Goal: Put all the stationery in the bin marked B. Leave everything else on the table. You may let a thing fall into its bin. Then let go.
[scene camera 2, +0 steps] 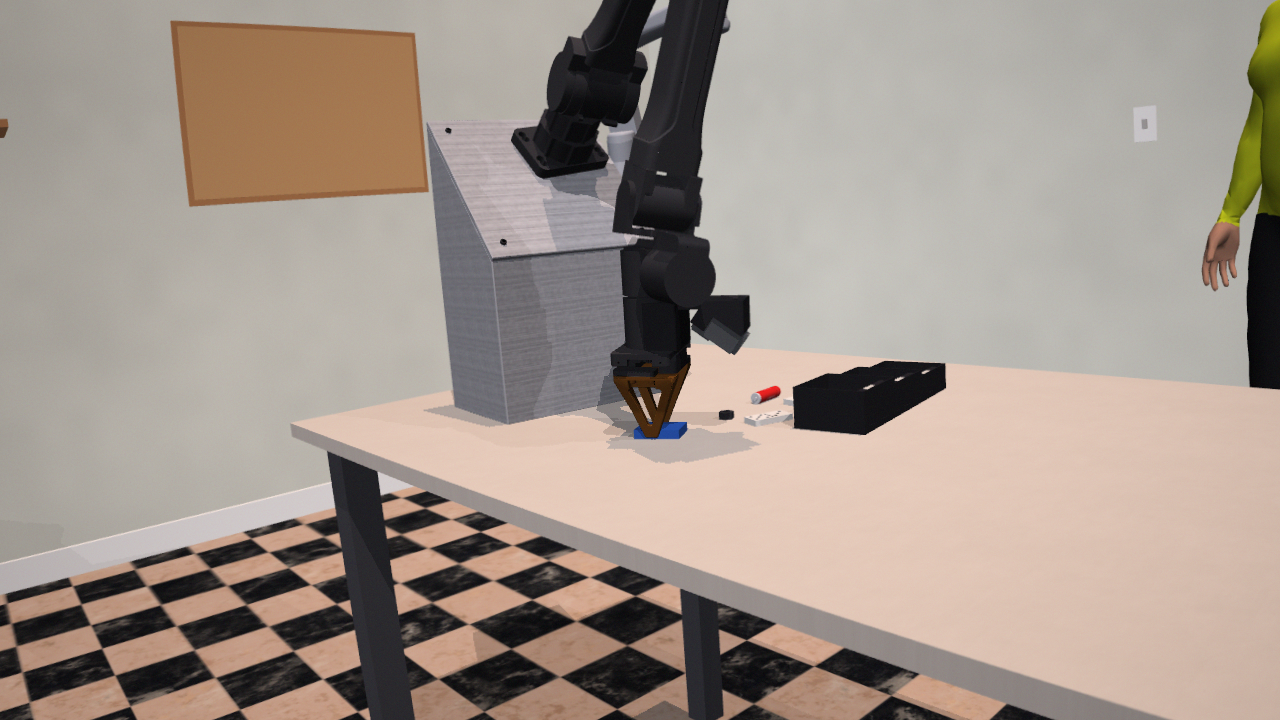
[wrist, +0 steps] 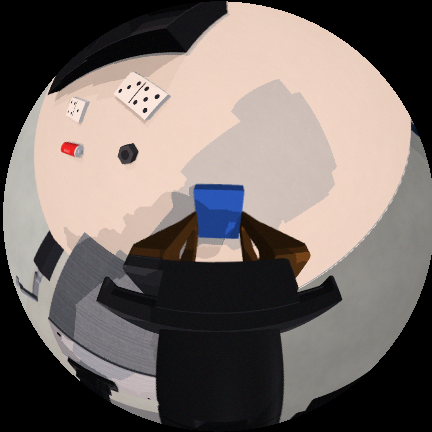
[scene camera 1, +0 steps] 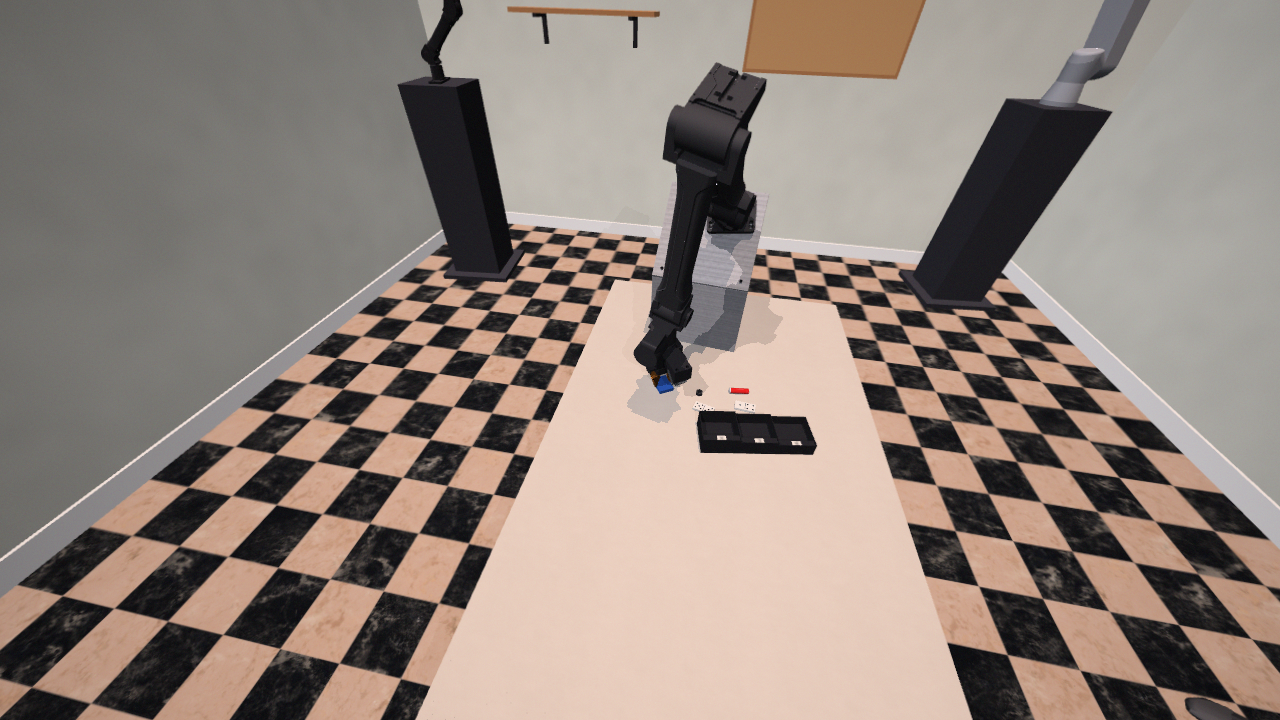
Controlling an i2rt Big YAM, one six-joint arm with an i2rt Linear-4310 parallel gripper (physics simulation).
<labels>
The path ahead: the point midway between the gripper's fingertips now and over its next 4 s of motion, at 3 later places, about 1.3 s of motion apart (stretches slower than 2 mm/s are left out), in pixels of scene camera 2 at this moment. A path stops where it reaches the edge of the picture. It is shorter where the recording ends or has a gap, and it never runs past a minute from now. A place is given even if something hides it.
The gripper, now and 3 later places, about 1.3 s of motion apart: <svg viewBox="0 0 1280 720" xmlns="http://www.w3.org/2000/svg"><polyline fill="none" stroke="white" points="656,432 747,290 916,307 910,256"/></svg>
</labels>
